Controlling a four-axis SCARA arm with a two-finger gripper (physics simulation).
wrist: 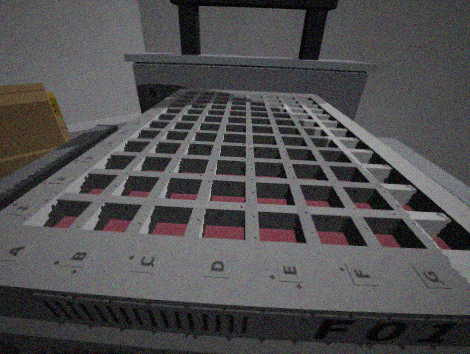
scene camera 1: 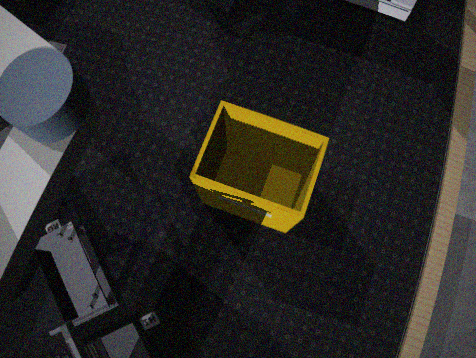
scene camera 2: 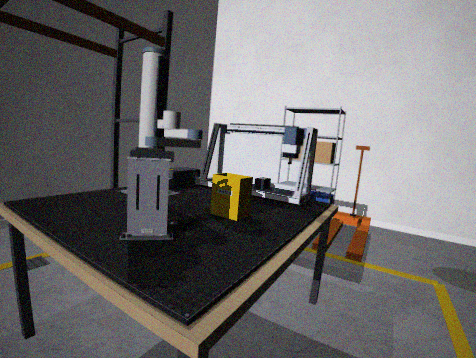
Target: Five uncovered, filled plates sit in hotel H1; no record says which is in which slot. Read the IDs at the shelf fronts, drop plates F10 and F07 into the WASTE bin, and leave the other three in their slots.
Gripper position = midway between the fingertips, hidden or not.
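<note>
You'd see the gripper (wrist: 243, 150) here, and there's also a hotel H1 (scene camera 2: 147, 217). The wrist view shows the hotel H1 (wrist: 342, 89) too.
</note>
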